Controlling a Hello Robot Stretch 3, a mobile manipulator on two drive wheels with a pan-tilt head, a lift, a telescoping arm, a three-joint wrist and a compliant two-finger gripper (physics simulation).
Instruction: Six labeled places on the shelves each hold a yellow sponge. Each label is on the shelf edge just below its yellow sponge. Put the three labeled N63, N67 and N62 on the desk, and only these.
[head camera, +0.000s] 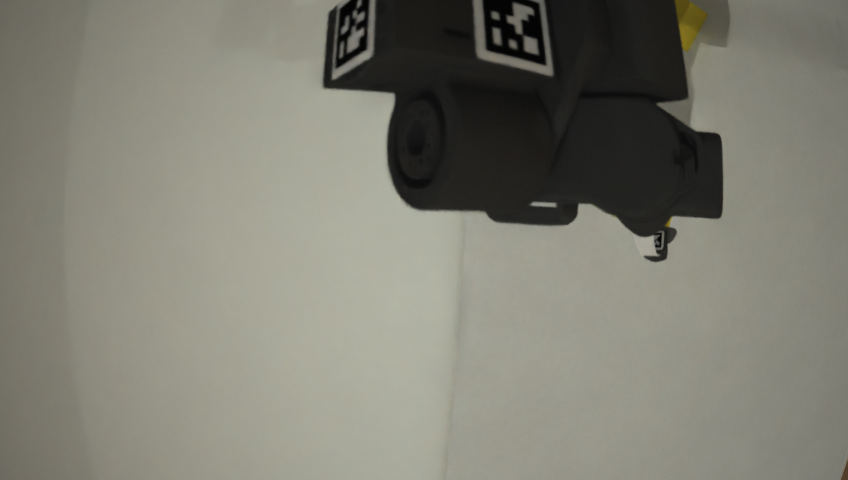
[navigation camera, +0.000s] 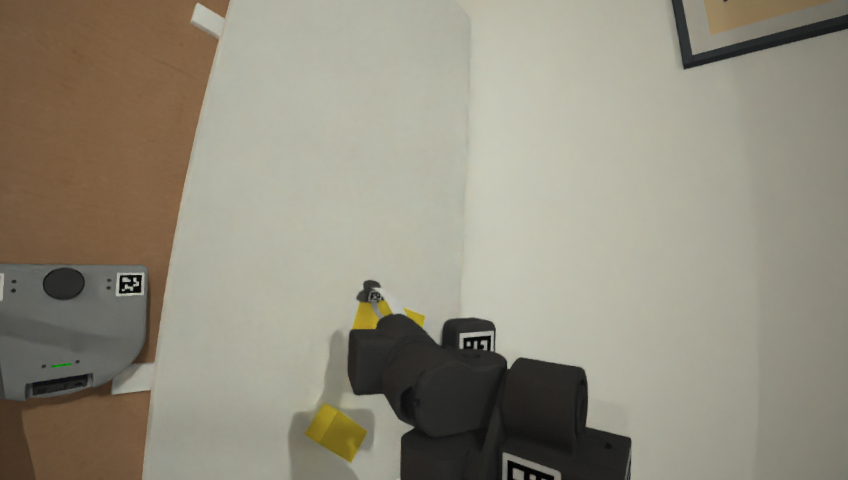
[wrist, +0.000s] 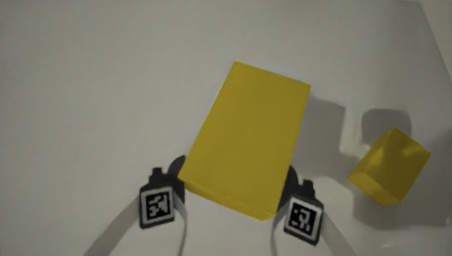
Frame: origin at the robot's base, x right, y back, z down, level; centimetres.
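Where they show: gripper, fingertip midpoint: (navigation camera: 367, 320); robot's base, link origin: (navigation camera: 65, 281).
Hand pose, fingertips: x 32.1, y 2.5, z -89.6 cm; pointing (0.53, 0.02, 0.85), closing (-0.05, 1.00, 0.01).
Note:
Each offset is from my fingertips to the top centre of the thing. Level surfaces: height alone.
My gripper (navigation camera: 385, 308) (wrist: 231, 177) is shut on a yellow sponge {dx +2.5, dy +1.1, dz -4.5 cm} (navigation camera: 364, 316) (wrist: 250, 135), with one fingertip at each side. The held sponge is over the pale desk {dz +17.5 cm} (head camera: 595, 356) (navigation camera: 333, 148) (wrist: 100, 75); whether it touches the top is unclear. In the head camera the wrist hides most of it. A second yellow sponge {dx +6.0, dy +24.5, dz +13.0 cm} (head camera: 691, 23) (navigation camera: 336, 433) (wrist: 392, 167) sits on the desk, apart from the held one, to its right in the wrist view. The shelves and the labels N63, N67 and N62 do not show.
The wall (head camera: 238, 297) (navigation camera: 595, 178) runs along the desk's far long edge, with a dark picture frame (navigation camera: 687, 59) on it. My grey base (navigation camera: 71, 321) stands on the brown floor {dz +89.5 cm} (navigation camera: 107, 118) beside the near edge. White desk feet (navigation camera: 208, 20) (navigation camera: 135, 377) stick out there.

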